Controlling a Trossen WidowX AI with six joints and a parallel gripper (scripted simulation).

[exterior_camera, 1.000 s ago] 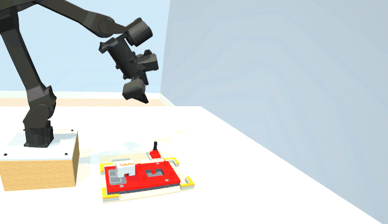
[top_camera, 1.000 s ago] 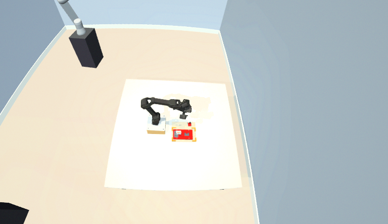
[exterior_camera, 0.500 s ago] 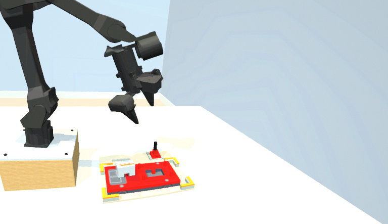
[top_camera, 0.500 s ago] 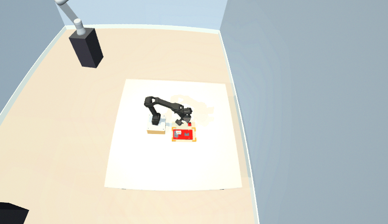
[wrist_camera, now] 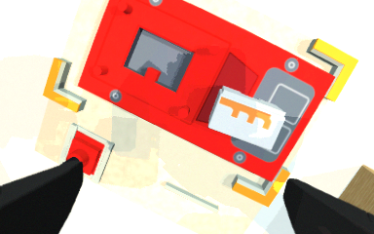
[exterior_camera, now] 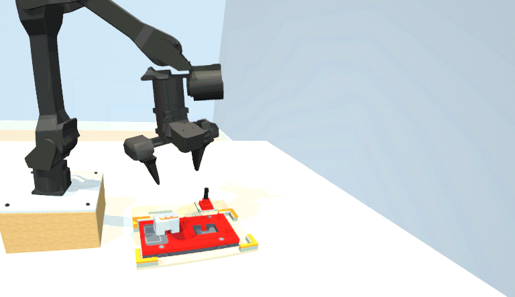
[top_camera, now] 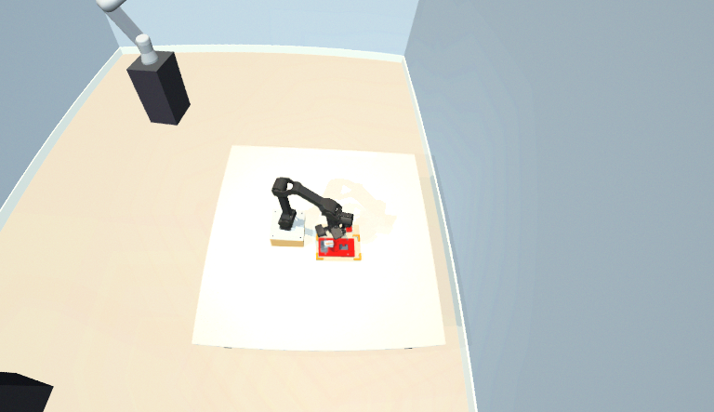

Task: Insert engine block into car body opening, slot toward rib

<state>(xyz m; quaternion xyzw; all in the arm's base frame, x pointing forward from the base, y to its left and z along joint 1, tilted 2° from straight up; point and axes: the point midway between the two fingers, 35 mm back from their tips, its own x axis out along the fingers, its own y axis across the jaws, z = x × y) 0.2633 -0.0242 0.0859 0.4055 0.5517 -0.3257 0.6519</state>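
My gripper tip is now 20 mm past the engine block, 30 mm to the left of it and 100 mm above it.
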